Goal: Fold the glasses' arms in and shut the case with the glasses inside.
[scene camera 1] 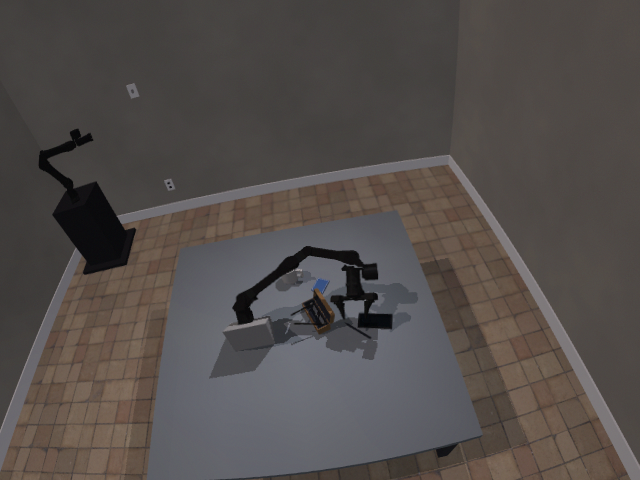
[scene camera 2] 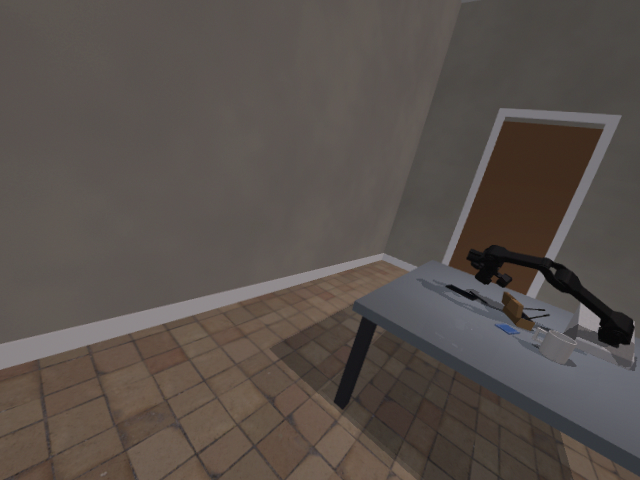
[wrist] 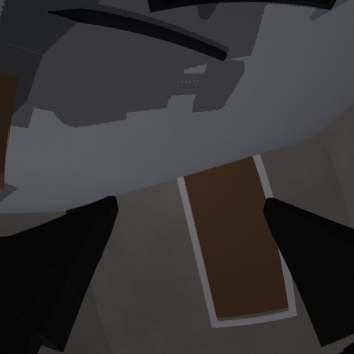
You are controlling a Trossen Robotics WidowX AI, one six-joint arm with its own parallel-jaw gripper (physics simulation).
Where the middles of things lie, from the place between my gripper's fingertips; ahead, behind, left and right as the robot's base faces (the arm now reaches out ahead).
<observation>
Right now my hand is 12 cm above the dark pen point(wrist: 115, 21), 2 cm to the right of it and 1 cm short of it. From my hand the other things lie so: brown glasses case point(scene camera 1: 318, 299) 14 cm behind, 13 cm to the left, 8 cm below.
</observation>
